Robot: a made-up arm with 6 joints. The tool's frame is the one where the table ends. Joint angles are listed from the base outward.
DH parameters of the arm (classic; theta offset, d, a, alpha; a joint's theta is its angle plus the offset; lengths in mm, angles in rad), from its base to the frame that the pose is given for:
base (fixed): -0.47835 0 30.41 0
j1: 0.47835 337 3 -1.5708
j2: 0.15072 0 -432.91 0
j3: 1.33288 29 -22.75 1.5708
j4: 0 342.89 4.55 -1.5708
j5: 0 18 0.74 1.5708
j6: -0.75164 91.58 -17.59 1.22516
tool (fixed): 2.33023 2.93 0 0
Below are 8 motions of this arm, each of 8 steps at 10 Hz.
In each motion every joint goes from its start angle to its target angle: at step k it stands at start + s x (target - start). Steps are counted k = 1, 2, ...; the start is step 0. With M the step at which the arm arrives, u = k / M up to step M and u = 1 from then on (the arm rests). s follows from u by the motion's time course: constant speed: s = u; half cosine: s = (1 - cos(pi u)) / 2; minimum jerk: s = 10 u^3 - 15 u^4 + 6 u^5.
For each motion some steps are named. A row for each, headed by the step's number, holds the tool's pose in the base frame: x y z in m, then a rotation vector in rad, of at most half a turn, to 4 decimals.
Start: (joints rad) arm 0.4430 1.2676 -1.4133 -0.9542 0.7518 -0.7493
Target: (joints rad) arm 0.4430 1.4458 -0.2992 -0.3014 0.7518 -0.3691
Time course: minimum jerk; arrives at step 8
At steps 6, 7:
6: 0.2092 0.1142 0.4092 0.2603 1.9541 0.4643
7: 0.1767 0.1029 0.3876 0.3548 2.0432 0.3850

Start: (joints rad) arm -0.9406 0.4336 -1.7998 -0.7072 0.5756 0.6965
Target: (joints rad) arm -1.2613 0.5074 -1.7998 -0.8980 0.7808 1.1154
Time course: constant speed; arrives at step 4
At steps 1, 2, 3, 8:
1: -0.1100 0.2255 1.0034 0.0572 -1.2559 0.0534
2: -0.0904 0.2212 1.0058 0.0640 -1.3279 -0.0257
3: -0.0728 0.2160 1.0077 0.0579 -1.4076 -0.1029
8: -0.0568 0.2100 1.0091 0.0375 -1.4935 -0.1772

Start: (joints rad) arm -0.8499 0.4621 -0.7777 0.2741 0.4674 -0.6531
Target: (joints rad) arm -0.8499 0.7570 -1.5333 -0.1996 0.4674 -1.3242
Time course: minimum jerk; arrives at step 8
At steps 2, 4, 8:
2: 0.1122 -0.0005 0.7726 0.4553 0.0521 0.0607
4: 0.1071 -0.0043 0.8683 0.0340 0.2218 -0.1084
8: 0.0916 -0.0078 0.9762 -0.4387 0.4189 -0.4178

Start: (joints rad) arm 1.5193 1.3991 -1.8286 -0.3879 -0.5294 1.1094
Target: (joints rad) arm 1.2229 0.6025 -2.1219 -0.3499 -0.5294 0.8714
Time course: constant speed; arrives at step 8
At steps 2, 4, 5, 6, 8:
2: -0.0126 0.1431 1.1037 -1.3770 0.3031 -2.3713
4: -0.0378 -0.0343 1.1291 -1.1993 0.6953 -2.3464
5: -0.0608 -0.1230 1.1250 -1.0987 0.8825 -2.3169
6: -0.0903 -0.2093 1.1095 -0.9910 1.0622 -2.2757
8: -0.1660 -0.3682 1.0448 -0.7567 1.3946 -2.1575

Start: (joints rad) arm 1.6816 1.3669 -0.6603 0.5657 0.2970 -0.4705
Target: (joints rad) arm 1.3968 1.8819 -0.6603 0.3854 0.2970 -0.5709
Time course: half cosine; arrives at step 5
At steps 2, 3, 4, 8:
2: -0.0482 0.3574 0.4686 0.2813 1.8738 1.5683
3: -0.0143 0.3765 0.4070 0.1914 1.9422 1.3966
4: 0.0143 0.3822 0.3563 0.1275 2.0073 1.2592
8: 0.0250 0.3821 0.3369 0.1052 2.0344 1.2073

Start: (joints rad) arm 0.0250 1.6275 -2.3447 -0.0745 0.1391 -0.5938
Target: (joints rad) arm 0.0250 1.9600 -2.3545 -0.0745 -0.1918 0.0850
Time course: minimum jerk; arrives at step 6
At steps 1, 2, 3, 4, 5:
1: 0.4209 0.0584 1.0769 0.0343 -0.3670 0.8530
2: 0.4579 0.0589 1.0591 0.1325 -0.4060 0.9114
3: 0.5170 0.0592 1.0244 0.2992 -0.4687 1.0059
4: 0.5727 0.0589 0.9837 0.4699 -0.5289 1.0969
5: 0.6042 0.0584 0.9566 0.5745 -0.5638 1.1496

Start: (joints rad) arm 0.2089 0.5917 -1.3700 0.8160 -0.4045 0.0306
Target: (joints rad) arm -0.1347 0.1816 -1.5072 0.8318 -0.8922 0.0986
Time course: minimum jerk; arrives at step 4
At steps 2, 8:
2: -0.2487 -0.0231 0.9648 0.8207 -1.8848 1.7281
8: -0.4083 0.0349 0.8776 0.2889 -2.3225 1.7888

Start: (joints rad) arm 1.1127 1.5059 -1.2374 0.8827 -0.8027 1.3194
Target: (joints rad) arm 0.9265 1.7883 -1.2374 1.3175 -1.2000 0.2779
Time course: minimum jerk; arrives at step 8
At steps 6, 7, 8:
6: 0.3623 0.3691 0.6544 2.1398 -0.8503 0.8092
7: 0.3727 0.3662 0.6420 2.0302 -0.8463 0.7542
8: 0.3745 0.3656 0.6397 2.0102 -0.8449 0.7436

